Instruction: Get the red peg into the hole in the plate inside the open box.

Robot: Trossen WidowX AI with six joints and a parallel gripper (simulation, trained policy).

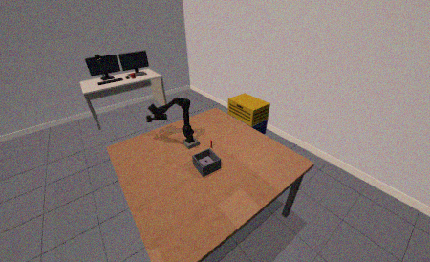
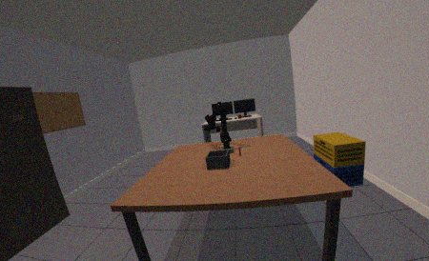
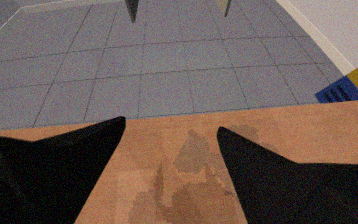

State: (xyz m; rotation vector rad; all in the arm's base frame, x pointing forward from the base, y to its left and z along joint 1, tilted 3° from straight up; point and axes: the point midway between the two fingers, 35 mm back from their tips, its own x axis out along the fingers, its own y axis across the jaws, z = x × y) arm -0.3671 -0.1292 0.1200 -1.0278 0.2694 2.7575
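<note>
Now: the red peg 57 cm ahead of my gripper tip, 23 cm to the left of it and 10 cm below it. Round my gripper tip: grey box: 73 cm ahead, 4 cm to the left, 11 cm below; then light grey plate: 73 cm ahead, 4 cm to the left, 9 cm below.
</note>
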